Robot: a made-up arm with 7 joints.
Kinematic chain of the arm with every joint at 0, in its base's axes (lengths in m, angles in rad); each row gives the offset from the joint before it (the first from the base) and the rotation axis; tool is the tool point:
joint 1: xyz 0 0 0 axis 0 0.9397 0.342
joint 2: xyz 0 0 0 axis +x
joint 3: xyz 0 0 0 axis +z
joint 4: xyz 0.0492 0 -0.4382 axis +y
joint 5: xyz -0.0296 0 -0.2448 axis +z
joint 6: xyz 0 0 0 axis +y
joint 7: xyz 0 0 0 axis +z
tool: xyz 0 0 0
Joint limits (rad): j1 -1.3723..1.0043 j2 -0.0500..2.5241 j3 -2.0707..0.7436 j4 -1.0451..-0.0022 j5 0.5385..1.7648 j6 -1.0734..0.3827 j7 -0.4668..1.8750
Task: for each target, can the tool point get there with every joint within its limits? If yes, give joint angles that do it. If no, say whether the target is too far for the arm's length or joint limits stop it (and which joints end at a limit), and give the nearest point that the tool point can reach.
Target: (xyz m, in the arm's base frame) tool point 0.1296 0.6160 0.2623
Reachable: yes | joints 0.5145 2.2143 -0.8252 -0.4991 0.8335 -0.7980 1.4617
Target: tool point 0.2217 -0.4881 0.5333
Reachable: no: too far | nearest point 0.5479 -0.3227 0.0199 | short by 0.630 m
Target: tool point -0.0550 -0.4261 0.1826
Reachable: no: joint limits stop it (at a limit: joint 1, joint 2, joint 4) | nearest point 0.4895 -0.3988 -0.0779 | short by 0.604 m
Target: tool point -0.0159 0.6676 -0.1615
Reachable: yes | joints 0.2976 1.3551 -0.0489 -0.3128 0.7512 -0.8705 1.6434
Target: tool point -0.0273 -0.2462 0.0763
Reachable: no: joint limits stop it (at a limit: joint 1, joint 2, joint 4) | nearest point 0.4808 -0.4050 -0.0975 | short by 0.560 m
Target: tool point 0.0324 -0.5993 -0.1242
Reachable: no: joint limits stop it (at a limit: joint 1, joint 2, joint 4) | nearest point 0.4455 -0.4079 -0.1995 | short by 0.462 m
